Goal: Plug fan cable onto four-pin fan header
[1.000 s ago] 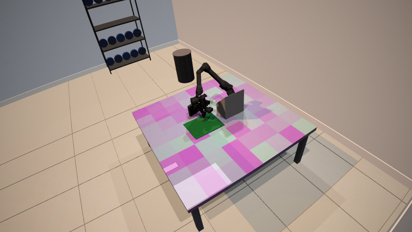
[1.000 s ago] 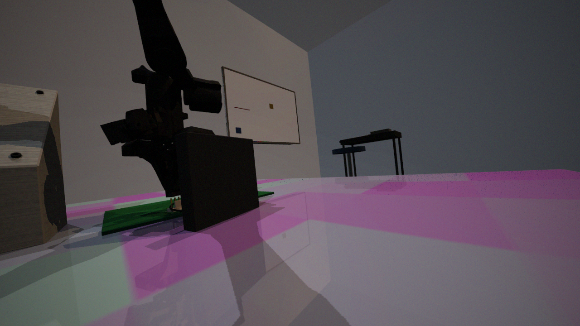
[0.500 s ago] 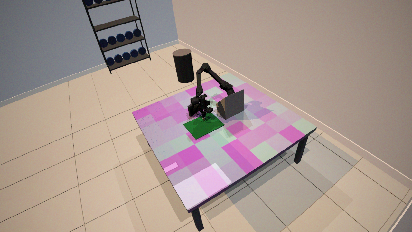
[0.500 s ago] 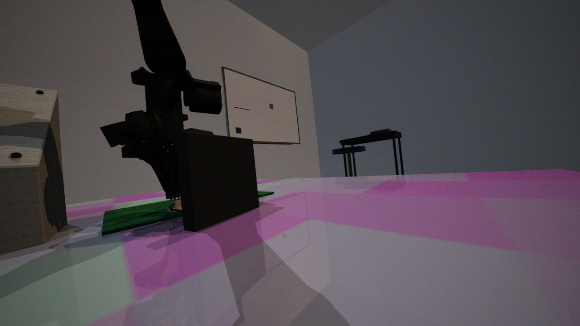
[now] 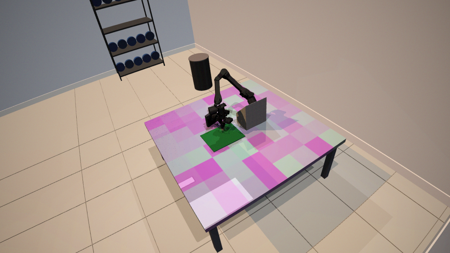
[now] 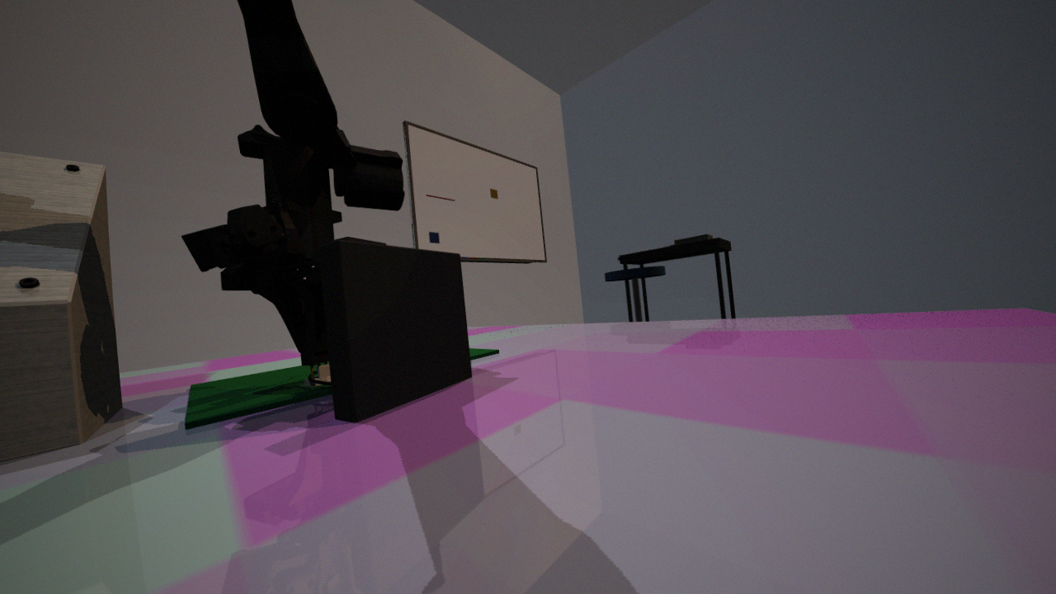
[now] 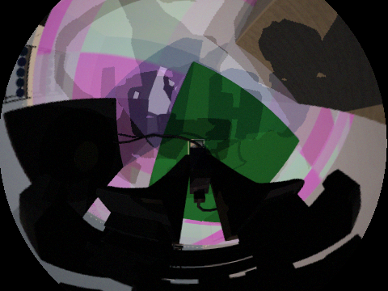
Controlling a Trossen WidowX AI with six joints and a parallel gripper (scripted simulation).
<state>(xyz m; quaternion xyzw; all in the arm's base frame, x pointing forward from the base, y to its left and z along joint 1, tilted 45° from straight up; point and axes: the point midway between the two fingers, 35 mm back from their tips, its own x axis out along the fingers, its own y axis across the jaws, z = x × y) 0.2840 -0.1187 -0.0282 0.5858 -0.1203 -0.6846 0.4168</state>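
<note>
Now: the tan four-pin header 10 mm ahead of my gripper tip and 40 mm below it. Round my gripper tip: fan plug (10 mm ahead, 10 mm above); green board (50 mm ahead, 80 mm to the left, 50 mm below); black fan (40 mm ahead, 120 mm to the right, 20 mm above).
</note>
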